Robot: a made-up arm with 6 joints. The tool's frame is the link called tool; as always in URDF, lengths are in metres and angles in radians. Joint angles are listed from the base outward.
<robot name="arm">
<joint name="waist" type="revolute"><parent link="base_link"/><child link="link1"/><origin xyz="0.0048 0.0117 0.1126" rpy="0 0 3.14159"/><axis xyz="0 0 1"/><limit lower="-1.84" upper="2.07"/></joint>
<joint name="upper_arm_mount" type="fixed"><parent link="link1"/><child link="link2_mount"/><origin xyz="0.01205 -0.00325 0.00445"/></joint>
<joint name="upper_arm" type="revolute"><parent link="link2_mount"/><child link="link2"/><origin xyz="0.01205 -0.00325 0.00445" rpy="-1.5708 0 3.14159"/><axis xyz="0 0 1"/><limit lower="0.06" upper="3.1"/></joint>
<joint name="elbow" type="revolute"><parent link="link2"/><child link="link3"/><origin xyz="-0.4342 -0.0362 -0.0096" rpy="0 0 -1.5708"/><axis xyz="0 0 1"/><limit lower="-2.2" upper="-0.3"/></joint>
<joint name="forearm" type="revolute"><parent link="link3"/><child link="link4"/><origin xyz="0.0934 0.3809 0.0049" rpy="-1.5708 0 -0.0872"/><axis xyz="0 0 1"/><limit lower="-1.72" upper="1.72"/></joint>
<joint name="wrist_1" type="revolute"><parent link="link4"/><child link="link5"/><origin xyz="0.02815 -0.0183 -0.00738" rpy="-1.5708 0 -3.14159"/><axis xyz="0 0 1"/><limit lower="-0.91" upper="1.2"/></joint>
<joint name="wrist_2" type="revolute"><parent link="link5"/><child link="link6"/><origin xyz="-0.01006 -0.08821 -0.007" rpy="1.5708 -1.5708 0"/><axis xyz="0 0 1"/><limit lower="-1.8" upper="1.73"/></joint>
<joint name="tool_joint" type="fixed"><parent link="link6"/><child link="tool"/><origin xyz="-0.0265 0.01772 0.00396" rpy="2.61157 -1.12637 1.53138"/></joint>
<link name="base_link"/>
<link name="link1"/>
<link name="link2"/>
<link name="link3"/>
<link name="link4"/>
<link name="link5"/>
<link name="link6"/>
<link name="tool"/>
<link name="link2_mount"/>
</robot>
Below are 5 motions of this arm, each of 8 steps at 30 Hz.
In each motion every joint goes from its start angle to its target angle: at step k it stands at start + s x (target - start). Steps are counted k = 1, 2, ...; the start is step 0. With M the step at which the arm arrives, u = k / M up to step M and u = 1 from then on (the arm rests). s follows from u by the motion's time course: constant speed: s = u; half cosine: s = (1 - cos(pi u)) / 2; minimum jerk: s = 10 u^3 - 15 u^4 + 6 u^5.
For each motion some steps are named. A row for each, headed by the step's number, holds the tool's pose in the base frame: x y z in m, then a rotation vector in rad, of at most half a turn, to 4 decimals.
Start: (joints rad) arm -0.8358 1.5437 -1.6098 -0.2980 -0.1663 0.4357
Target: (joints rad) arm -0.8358 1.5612 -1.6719 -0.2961 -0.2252 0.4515
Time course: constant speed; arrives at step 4
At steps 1, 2, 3, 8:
1: 0.3025 -0.3178 0.7539 -0.6950 -0.5658 -0.9398
2: 0.3020 -0.3169 0.7597 -0.6992 -0.5927 -0.9384
3: 0.3016 -0.3159 0.7655 -0.7033 -0.6197 -0.9367
8: 0.3010 -0.3149 0.7712 -0.7075 -0.6467 -0.9348

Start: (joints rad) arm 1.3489 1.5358 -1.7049 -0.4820 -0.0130 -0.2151
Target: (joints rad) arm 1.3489 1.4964 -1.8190 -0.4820 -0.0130 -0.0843
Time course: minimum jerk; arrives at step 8
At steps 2, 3, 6, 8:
2: 0.0764 0.4234 0.7993 -0.5464 -1.4091 0.9742
3: 0.0750 0.4141 0.8102 -0.5112 -1.4107 0.9590
6: 0.0694 0.3782 0.8481 -0.3826 -1.4169 0.9064
8: 0.0684 0.3719 0.8541 -0.3609 -1.4180 0.8980

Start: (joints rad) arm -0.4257 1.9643 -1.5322 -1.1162 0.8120 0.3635
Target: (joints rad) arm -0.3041 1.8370 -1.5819 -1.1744 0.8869 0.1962
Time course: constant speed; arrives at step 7
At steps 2, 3, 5, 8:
2: 0.5634 -0.2524 0.4463 -1.3280 0.8678 -0.3937
3: 0.5626 -0.2408 0.4611 -1.3599 0.8539 -0.3851
5: 0.5592 -0.2174 0.4904 -1.4222 0.8264 -0.3698
8: 0.5536 -0.1942 0.5191 -1.4824 0.7992 -0.3571

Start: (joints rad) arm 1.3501 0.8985 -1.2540 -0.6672 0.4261 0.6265
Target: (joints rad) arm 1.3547 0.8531 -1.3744 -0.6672 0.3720 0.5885
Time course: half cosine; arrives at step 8
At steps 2, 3, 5, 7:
2: 0.0450 0.1227 0.7570 -0.1630 -0.7760 0.8894
3: 0.0421 0.1128 0.7663 -0.1420 -0.8037 0.8815
5: 0.0351 0.0884 0.7872 -0.0927 -0.8687 0.8611
7: 0.0299 0.0701 0.8012 -0.0581 -0.9144 0.8451

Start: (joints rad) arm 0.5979 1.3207 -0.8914 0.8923 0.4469 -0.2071
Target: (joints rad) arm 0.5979 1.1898 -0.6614 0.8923 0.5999 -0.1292
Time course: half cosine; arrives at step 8
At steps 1, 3, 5, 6, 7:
1: 0.3224 0.2055 0.4474 0.0666 0.3214 0.6523
3: 0.3041 0.1969 0.4292 0.0738 0.3888 0.6669
5: 0.2776 0.1841 0.4032 0.0839 0.4850 0.6849
6: 0.2661 0.1785 0.3920 0.0881 0.5262 0.6917
7: 0.2583 0.1747 0.3845 0.0908 0.5538 0.6958

